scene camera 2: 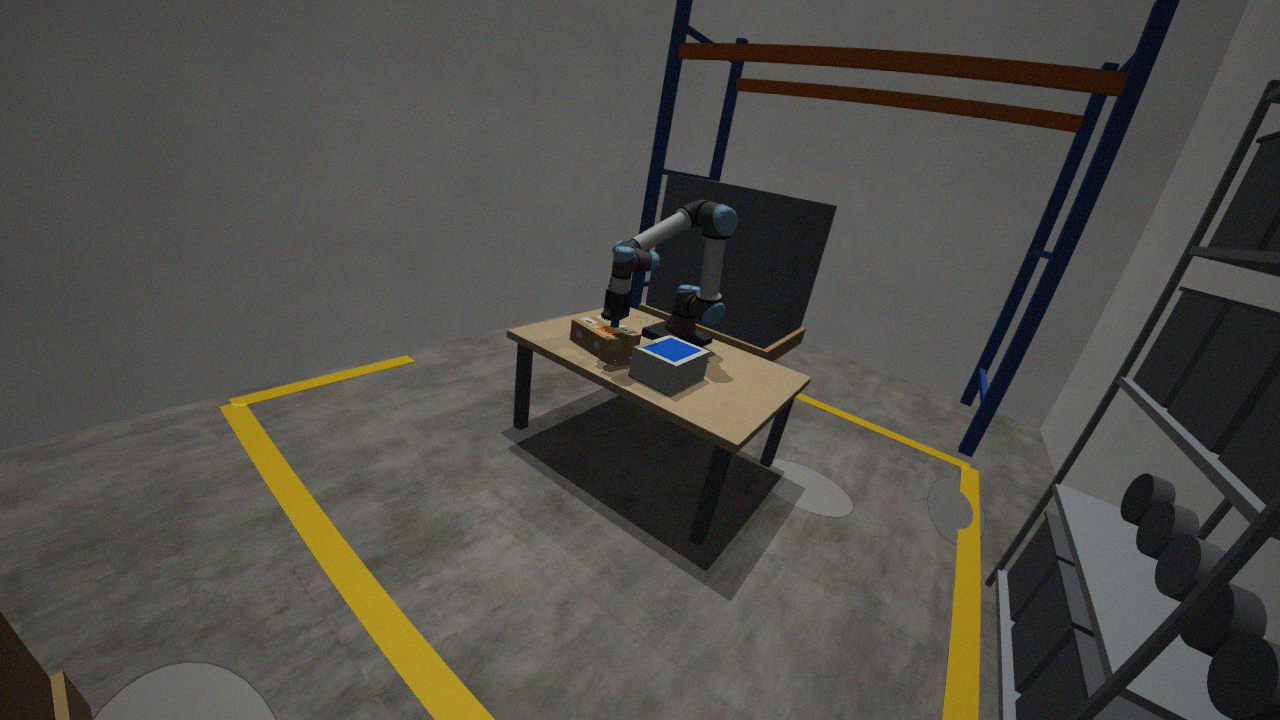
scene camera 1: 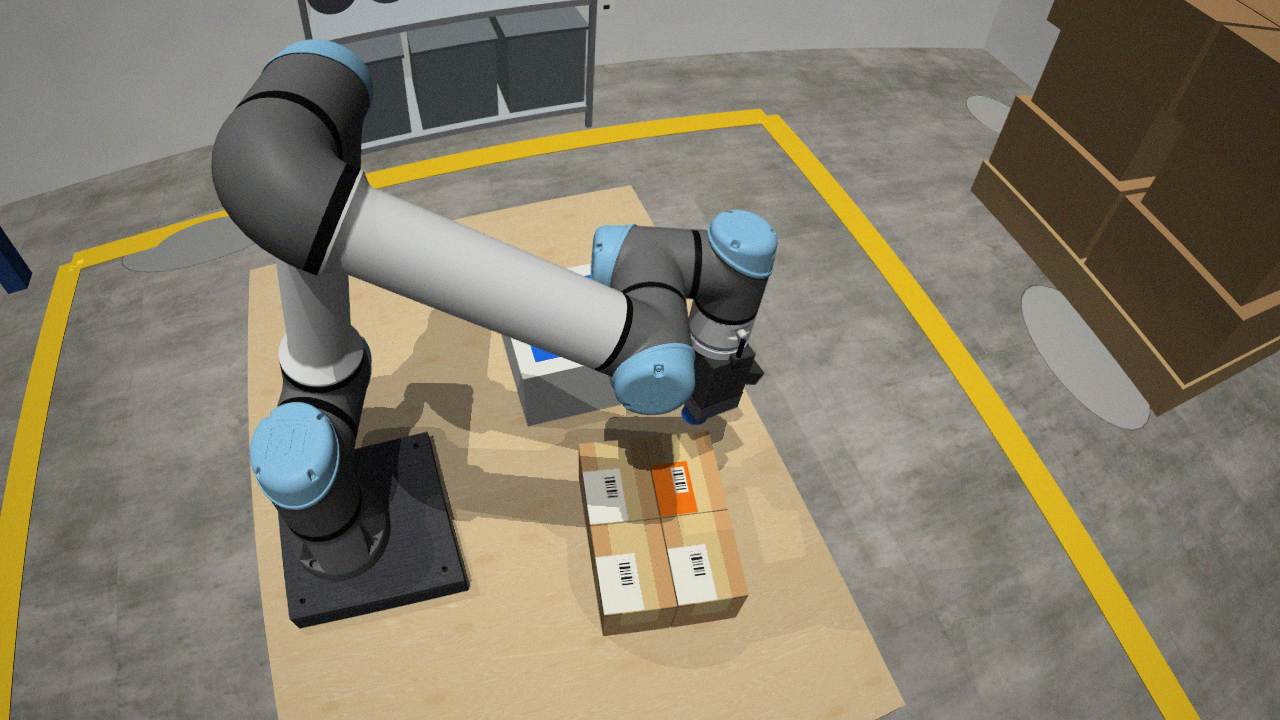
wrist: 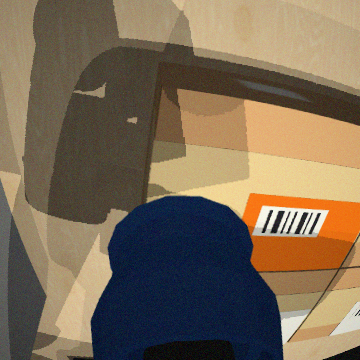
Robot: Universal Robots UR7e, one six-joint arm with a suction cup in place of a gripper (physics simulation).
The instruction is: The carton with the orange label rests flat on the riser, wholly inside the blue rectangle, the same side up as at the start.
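Places are measured from the arm's base along level axes (x ahead, y left, z up), in metres.
Pixels of known places: end effector, tool point: (scene camera 2: 614, 325) (wrist: 180, 259); arm's base, origin of the base link: (scene camera 2: 679, 330) (scene camera 1: 340, 533).
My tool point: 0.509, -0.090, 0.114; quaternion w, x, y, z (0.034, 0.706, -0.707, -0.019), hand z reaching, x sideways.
Note:
For each thing: its top centre in the pictures, then the offset to it from my tool point, as dx, dy, dz. Level surfaces: height alone.
- carton with the orange label, middle of its top: (wrist: 281, 203) (scene camera 1: 685, 472) (scene camera 2: 607, 333) -0.033, -0.048, -0.057
- grey riser, middle of its top: (scene camera 1: 587, 311) (scene camera 2: 672, 349) -0.039, +0.249, -0.028
- blue rectangle, middle of its top: (scene camera 2: 672, 349) -0.039, +0.249, -0.028
- wooden table, its level: dz -0.148
The carton with the orange label (scene camera 1: 673, 499) (scene camera 2: 607, 329) (wrist: 295, 256) stands label up in a tight block with three white-labelled cartons, at the block's far right corner in scene camera 1. My gripper (scene camera 1: 691, 417) (scene camera 2: 614, 323) (wrist: 180, 212), a blue suction cup pointing down, is off and holds nothing. In scene camera 1 it shows just past that carton's far edge; in the wrist view it covers part of the carton's edge. The exact gap is hard to judge. The grey riser (scene camera 1: 563, 399) (scene camera 2: 656, 371) has a blue rectangle (scene camera 1: 546, 351) (scene camera 2: 673, 349) on its white-rimmed top, partly hidden by my arm in scene camera 1.
White-labelled cartons (scene camera 1: 620, 582) (scene camera 1: 693, 573) (scene camera 1: 604, 497) touch the orange-labelled one or each other on the wooden table (scene camera 1: 501, 644) (scene camera 2: 760, 394). The riser stands beyond the block in scene camera 1, with a gap between. My arm's black base plate (scene camera 1: 375, 595) is at the left.

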